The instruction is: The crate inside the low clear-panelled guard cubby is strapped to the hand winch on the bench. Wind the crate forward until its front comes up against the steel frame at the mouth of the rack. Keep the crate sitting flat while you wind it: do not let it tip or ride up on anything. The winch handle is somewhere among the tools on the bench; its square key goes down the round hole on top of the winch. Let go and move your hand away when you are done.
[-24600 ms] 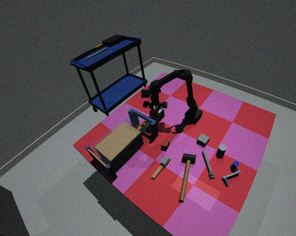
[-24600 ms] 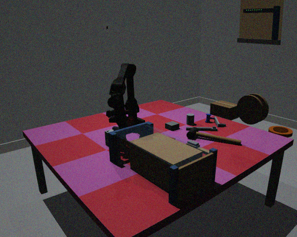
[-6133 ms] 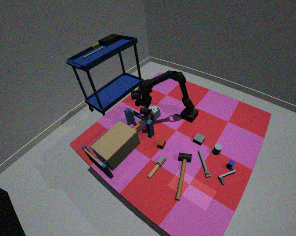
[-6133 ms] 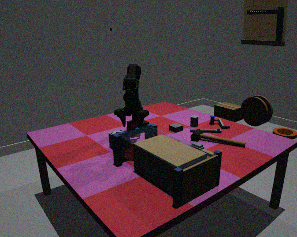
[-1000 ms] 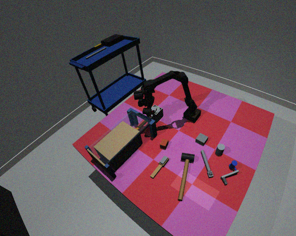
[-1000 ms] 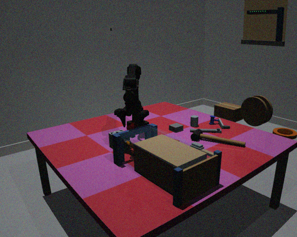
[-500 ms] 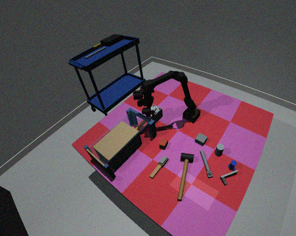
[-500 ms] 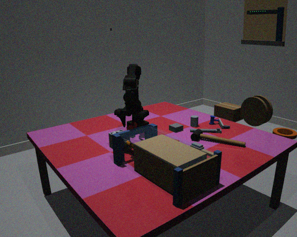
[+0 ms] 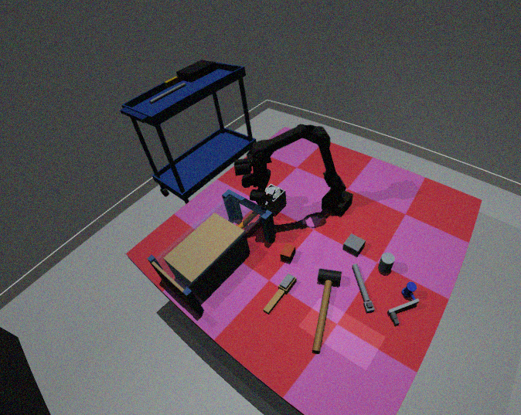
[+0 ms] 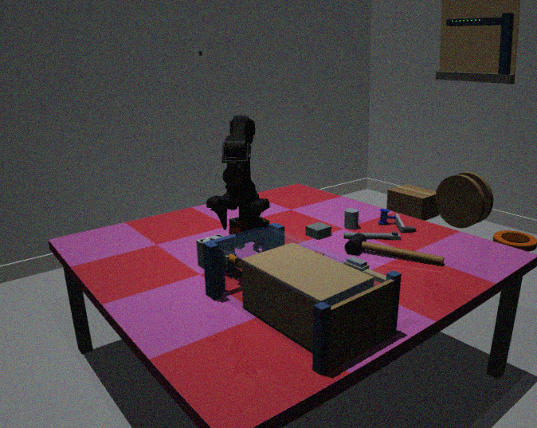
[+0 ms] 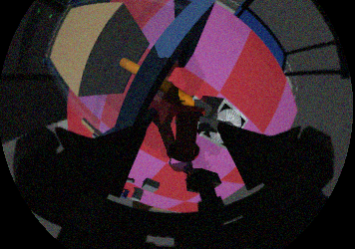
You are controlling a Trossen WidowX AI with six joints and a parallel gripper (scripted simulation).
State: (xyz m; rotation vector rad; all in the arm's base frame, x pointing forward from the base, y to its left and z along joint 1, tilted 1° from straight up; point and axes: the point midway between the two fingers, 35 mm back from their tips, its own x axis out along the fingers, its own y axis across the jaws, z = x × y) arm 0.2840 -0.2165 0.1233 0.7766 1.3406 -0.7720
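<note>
Now: gripper tip 10 mm past the red knob and 10 mm above it. Also, from my gripper tip: frame: 60 mm ahead, 40 mm below, 20 mm to the right; red-knobbed winch handle: 40 mm below, 40 mm behind, 10 mm to the right; grey winch: 110 mm below, 110 mm behind, 40 mm to the right.
</note>
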